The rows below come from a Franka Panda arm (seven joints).
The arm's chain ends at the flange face. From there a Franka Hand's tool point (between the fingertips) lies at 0.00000 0.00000 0.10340 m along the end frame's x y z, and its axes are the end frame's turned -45 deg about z.
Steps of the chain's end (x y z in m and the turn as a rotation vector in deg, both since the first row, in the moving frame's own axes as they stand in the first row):
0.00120, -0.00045, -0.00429, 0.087, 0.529, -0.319
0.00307, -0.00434, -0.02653, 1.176, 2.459, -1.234
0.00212, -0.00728, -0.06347, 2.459, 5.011, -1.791
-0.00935, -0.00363, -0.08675, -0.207, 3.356, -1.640
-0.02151, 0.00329, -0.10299, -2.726, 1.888, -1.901
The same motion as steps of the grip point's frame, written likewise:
0.00195, 0.00109, -0.00429, -0.313, 0.436, -0.319
0.00989, 0.00069, -0.02665, -0.907, 2.570, -1.234
0.01621, -0.00055, -0.06396, -1.805, 5.282, -1.791
0.00004, -0.00469, -0.08693, -2.519, 2.227, -1.640
-0.01851, -0.00698, -0.10316, -3.263, -0.593, -1.901

